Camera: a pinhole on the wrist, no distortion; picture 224 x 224 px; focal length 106.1 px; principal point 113.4 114.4 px. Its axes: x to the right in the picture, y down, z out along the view. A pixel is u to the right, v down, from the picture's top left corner.
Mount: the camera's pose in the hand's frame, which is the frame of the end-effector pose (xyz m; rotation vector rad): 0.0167 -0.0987 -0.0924 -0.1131 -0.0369 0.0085
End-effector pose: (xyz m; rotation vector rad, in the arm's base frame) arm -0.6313 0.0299 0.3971 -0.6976 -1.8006 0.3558
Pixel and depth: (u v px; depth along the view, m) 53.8 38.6 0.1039
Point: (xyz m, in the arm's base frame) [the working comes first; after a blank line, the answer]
In the camera's frame: -0.0584 -0.0742 0.1039

-0.6836 -0.1221 0.4473
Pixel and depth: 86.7 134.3 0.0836
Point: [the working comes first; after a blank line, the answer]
In the camera's frame: -0.0210 0.0157 0.0836

-0.6395 -0.0336 0.4367
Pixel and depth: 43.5 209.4 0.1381
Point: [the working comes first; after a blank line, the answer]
In the camera's frame: -0.0910 0.1237 0.1381

-0.6293 0.0133 0.3054
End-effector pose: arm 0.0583 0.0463 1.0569 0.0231 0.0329 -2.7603
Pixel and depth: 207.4 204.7 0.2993
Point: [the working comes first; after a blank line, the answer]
In the camera's frame: 0.2652 0.2547 0.2993

-0.1224 -0.2356 1.2331
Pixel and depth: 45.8 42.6 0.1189
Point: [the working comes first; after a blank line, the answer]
In the camera's frame: -0.0758 -0.0805 0.1189

0.0546 0.2229 1.0935
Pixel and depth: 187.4 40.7 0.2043
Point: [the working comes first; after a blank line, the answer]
In the camera's frame: 0.1425 -0.1419 0.2043

-0.1647 0.1859 1.1897
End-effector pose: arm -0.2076 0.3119 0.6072 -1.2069 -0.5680 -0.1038
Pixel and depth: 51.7 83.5 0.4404
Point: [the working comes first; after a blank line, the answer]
In the camera's frame: -0.2561 -0.1283 0.4404

-0.6180 0.5060 0.7234
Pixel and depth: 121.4 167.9 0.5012
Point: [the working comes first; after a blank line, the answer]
In the camera's frame: 0.0378 0.2527 0.5012

-0.2367 0.7381 0.5338
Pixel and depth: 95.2 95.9 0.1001
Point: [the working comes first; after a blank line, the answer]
In the camera's frame: -0.0172 -0.0175 0.1001

-0.2529 0.2798 0.6967
